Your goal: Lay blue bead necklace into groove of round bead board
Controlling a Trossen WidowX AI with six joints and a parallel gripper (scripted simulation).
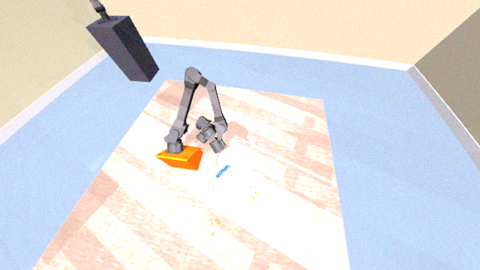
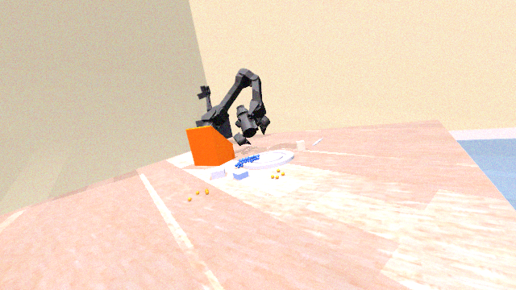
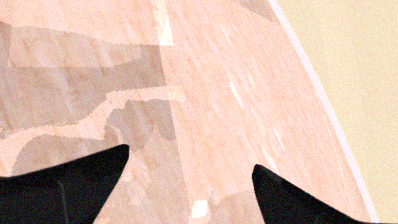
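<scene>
The round white bead board lies 17 cm ahead of my gripper tip, 20 cm to the right of it and 4 cm below it. The rest, counted from my gripper tip: white stick: 29 cm ahead, 5 cm to the left, 5 cm below; then white block: 7 cm ahead, 37 cm to the right, 4 cm below; then beige cube: 25 cm ahead, 7 cm to the right, 3 cm below.
</scene>
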